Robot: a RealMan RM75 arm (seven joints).
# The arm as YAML. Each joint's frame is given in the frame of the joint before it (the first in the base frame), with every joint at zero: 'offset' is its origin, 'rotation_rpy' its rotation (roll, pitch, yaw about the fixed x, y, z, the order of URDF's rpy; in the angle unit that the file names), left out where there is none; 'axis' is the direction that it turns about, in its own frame. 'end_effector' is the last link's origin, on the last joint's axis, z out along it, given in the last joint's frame.
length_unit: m
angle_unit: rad
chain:
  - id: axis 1
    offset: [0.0, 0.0, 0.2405]
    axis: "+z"
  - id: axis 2
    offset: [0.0, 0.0, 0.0]
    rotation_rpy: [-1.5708, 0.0, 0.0]
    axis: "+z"
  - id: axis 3
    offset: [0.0, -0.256, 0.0]
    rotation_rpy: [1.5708, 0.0, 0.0]
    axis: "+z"
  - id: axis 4
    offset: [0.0, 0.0, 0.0]
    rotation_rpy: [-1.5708, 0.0, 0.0]
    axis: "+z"
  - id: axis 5
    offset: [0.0, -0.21, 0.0]
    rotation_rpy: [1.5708, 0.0, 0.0]
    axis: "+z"
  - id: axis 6
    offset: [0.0, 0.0, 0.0]
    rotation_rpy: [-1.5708, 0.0, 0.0]
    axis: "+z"
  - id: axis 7
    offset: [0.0, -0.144, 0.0]
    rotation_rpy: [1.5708, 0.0, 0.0]
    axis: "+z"
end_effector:
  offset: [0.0, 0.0, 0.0]
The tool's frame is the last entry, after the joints.
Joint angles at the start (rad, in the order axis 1, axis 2, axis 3, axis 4, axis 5, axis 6, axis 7):
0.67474 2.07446 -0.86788 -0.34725 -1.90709 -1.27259 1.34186
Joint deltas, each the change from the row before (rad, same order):
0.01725 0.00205 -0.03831 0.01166 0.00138 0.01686 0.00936
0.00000 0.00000 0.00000 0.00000 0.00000 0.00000 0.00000
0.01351 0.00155 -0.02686 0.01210 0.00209 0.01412 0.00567
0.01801 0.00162 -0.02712 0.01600 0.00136 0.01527 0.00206
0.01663 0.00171 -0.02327 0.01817 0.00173 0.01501 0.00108
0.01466 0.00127 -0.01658 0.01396 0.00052 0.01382 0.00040
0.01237 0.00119 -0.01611 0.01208 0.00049 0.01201 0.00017
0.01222 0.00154 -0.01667 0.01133 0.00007 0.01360 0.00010
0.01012 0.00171 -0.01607 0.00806 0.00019 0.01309 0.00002
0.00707 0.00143 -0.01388 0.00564 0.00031 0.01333 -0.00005
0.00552 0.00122 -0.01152 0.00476 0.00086 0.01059 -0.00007
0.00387 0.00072 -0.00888 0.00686 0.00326 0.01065 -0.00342
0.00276 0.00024 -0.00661 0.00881 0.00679 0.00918 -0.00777
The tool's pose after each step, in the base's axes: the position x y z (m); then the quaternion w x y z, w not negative. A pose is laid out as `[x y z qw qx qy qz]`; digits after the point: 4 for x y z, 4 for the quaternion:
[0.2443 0.3483 -0.0739 0.0970 -0.9459 0.2497 0.1832]
[0.2443 0.3483 -0.0739 0.0970 -0.9459 0.2497 0.1832]
[0.2418 0.3482 -0.0789 0.0899 -0.9491 0.2474 0.1733]
[0.2386 0.3484 -0.0844 0.0822 -0.9529 0.2425 0.1624]
[0.2361 0.3481 -0.0897 0.0754 -0.9559 0.2393 0.1525]
[0.2340 0.3485 -0.0935 0.0715 -0.9583 0.2360 0.1442]
[0.2325 0.3486 -0.0969 0.0679 -0.9606 0.2327 0.1364]
[0.2311 0.3488 -0.1003 0.0650 -0.9628 0.2289 0.1278]
[0.2300 0.3490 -0.1032 0.0631 -0.9650 0.2248 0.1197]
[0.2296 0.3494 -0.1055 0.0631 -0.9666 0.2215 0.1123]
[0.2294 0.3495 -0.1073 0.0630 -0.9678 0.2190 0.1065]
[0.2299 0.3495 -0.1089 0.0639 -0.9686 0.2175 0.1021]
[0.2306 0.3492 -0.1102 0.0653 -0.9690 0.2163 0.0998]

